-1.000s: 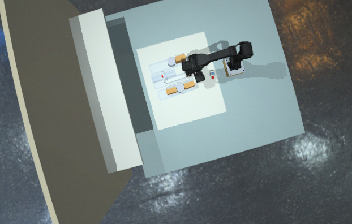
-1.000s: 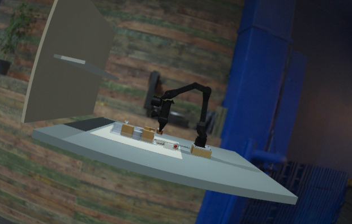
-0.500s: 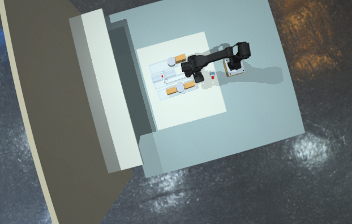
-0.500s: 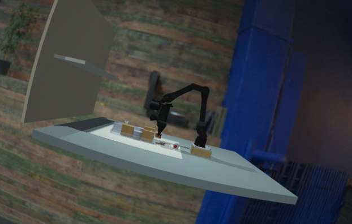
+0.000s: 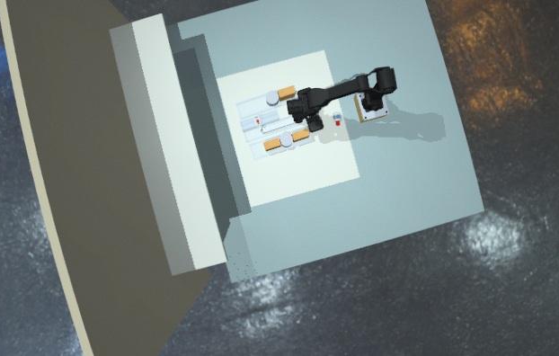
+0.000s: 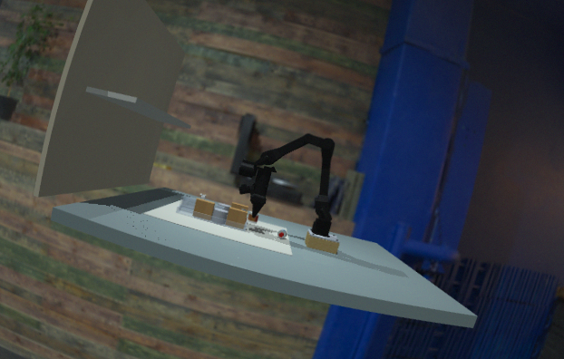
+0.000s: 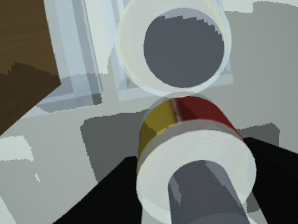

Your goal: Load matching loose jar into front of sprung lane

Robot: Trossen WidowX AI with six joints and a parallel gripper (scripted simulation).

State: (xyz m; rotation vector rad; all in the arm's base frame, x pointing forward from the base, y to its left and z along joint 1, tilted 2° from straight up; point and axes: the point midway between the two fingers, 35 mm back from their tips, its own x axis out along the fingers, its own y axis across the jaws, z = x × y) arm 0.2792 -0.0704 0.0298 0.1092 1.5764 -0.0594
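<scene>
My gripper tip is 190 mm short of the lane, 40 mm to the left of it and 30 mm above it. Also, from my gripper tip: small jar (120 mm behind, 80 mm to the left, 30 mm below); then shelf (550 mm ahead, 320 mm above, 60 mm to the right); then red mark (230 mm ahead, 60 mm to the right, 20 mm above).
</scene>
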